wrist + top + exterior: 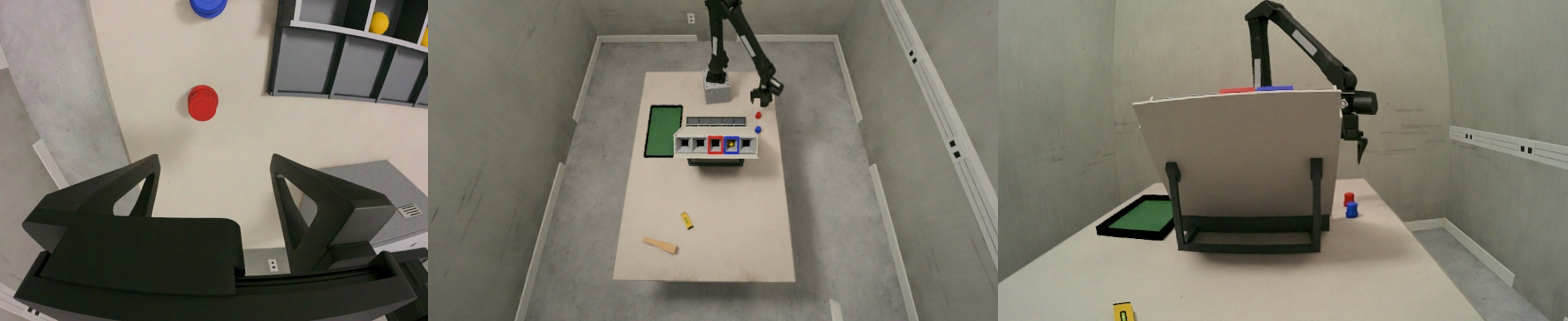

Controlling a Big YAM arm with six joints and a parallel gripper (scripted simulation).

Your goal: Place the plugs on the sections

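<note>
Now: hand 12 cm above the red plug and 1 cm to the right of it. Round my hand: blue band 41 cm ahead, 18 cm above, 12 cm to the right; then blue plug 12 cm below, 11 cm ahead, 2 cm to the left; then cover 28 cm ahead, 22 cm to the right, 7 cm above.
</note>
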